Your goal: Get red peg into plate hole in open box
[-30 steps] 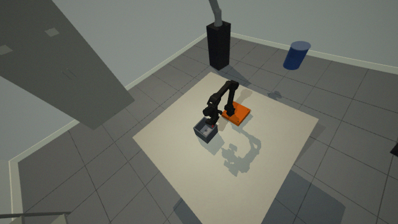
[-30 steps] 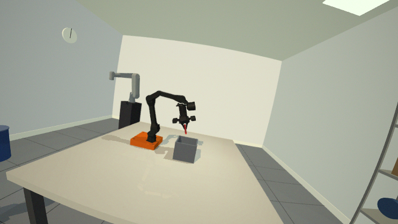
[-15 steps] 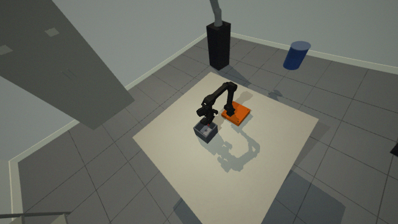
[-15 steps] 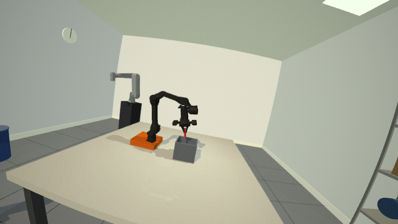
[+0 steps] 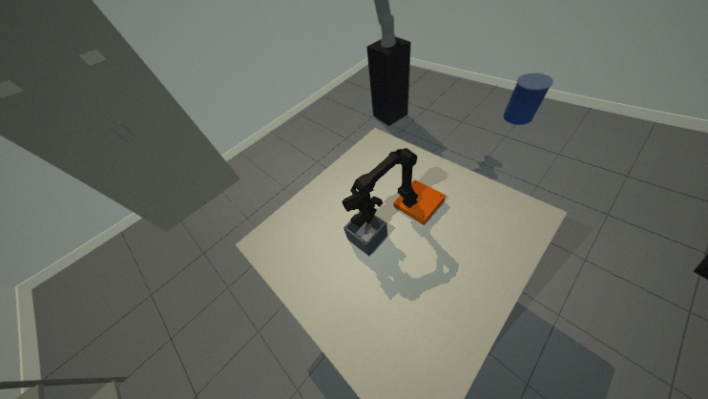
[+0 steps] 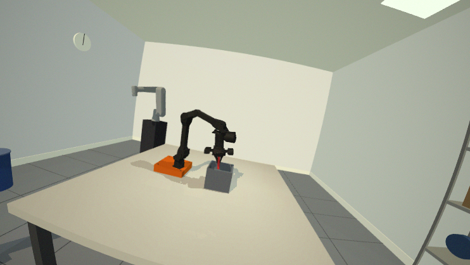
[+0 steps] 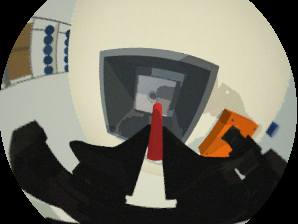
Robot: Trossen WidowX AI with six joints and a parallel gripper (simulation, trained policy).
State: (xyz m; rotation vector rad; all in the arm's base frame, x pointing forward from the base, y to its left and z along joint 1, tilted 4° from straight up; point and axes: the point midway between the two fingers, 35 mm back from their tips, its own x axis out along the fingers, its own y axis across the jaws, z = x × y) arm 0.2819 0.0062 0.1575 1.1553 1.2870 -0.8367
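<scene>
The plate is 11 cm below my gripper tip, 2 cm ahead of it and 1 cm to the right of it. The rest, counted from my gripper tip: red peg: 1 cm to the right.
</scene>
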